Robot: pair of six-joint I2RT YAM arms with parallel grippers.
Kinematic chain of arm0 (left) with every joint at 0, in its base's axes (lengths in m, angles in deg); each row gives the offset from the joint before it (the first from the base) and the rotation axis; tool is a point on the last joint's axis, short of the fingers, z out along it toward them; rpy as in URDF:
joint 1: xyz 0 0 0.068 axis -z
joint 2: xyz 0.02 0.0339 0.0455 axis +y
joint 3: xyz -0.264 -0.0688 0 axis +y
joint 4: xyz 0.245 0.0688 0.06 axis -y
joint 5: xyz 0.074 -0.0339 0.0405 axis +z
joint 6: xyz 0.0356 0 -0.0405 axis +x
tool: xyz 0 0 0 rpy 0 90 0
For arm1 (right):
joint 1: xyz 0 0 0.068 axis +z
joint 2: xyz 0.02 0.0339 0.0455 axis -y
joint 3: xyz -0.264 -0.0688 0 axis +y
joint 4: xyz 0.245 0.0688 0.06 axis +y
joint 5: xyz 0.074 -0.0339 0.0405 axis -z
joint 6: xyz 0.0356 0 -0.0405 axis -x
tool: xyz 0 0 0 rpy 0 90 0
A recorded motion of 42 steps. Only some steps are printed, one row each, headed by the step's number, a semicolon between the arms.
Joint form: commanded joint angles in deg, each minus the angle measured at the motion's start. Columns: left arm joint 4, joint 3, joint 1, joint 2, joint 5, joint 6; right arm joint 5, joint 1, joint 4, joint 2, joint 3, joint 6.
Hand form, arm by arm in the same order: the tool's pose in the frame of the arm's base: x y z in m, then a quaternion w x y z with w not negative. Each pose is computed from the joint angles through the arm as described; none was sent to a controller.
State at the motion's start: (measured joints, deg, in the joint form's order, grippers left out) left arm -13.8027 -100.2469 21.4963 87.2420 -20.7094 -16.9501; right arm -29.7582 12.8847 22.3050 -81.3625 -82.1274 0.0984
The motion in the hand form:
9: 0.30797 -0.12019 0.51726 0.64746 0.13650 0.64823 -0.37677; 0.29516 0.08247 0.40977 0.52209 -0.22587 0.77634 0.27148
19: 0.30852 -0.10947 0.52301 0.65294 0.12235 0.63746 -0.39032; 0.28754 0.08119 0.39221 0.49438 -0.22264 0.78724 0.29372
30: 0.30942 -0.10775 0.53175 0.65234 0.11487 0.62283 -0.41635; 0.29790 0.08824 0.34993 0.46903 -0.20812 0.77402 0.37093
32: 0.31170 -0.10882 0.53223 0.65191 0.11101 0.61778 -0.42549; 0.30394 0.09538 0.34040 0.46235 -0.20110 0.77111 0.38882
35: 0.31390 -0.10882 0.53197 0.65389 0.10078 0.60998 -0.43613; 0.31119 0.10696 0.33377 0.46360 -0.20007 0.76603 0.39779
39: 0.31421 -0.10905 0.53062 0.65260 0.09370 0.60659 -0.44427; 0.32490 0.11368 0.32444 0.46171 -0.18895 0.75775 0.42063
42: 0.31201 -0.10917 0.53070 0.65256 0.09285 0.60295 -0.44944; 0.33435 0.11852 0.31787 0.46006 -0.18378 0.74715 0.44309
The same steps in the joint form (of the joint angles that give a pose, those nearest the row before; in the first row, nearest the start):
9: 5.25 -2.89 -2.59 -0.30 -2.29 -4.35; 0.05 -0.57 1.91 2.96 0.23 -0.73
19: 7.14 -3.03 -4.54 -0.58 -3.74 -7.21; -2.32 -0.75 2.09 4.81 4.74 -1.98
30: 8.93 -4.82 -5.02 0.24 -5.25 -10.79; -9.23 -0.52 -10.98 3.71 14.65 -9.47
32: 10.24 -4.94 -4.97 0.71 -5.43 -12.11; -9.73 0.46 -14.88 2.18 16.00 -12.18
35: 12.54 -4.34 -5.05 0.91 -5.13 -14.11; -8.85 2.21 -18.85 0.10 16.36 -14.01
39: 13.92 -3.49 -5.01 0.74 -4.95 -15.54; -9.88 2.62 -24.70 -3.22 16.52 -17.68
42: 14.78 -2.76 -4.89 0.25 -5.04 -16.18; -11.38 2.85 -29.82 -5.67 16.75 -20.79

